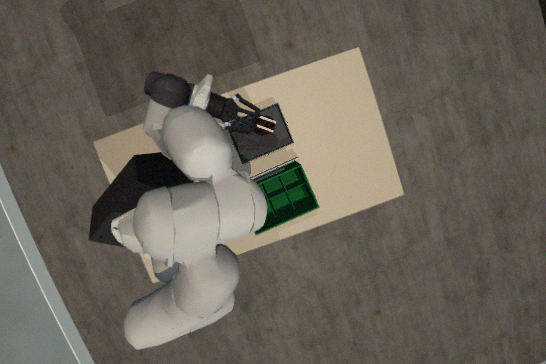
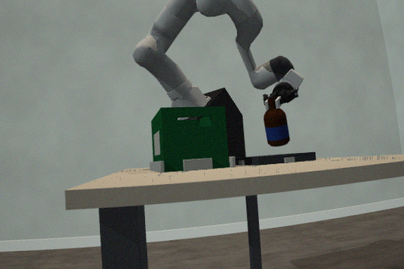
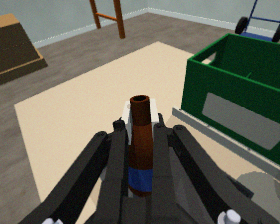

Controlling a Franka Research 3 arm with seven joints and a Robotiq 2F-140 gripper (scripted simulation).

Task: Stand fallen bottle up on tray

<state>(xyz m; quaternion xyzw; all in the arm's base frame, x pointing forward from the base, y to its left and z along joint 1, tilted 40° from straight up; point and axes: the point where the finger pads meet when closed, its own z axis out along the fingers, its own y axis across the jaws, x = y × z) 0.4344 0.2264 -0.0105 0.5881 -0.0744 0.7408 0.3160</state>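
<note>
Right now the bottle is 6 cm below my hand. From my hand the other things lie so: dark grey tray 18 cm below, 3 cm behind, 2 cm to the right; green crate 29 cm to the right, 11 cm below, 5 cm behind.
</note>
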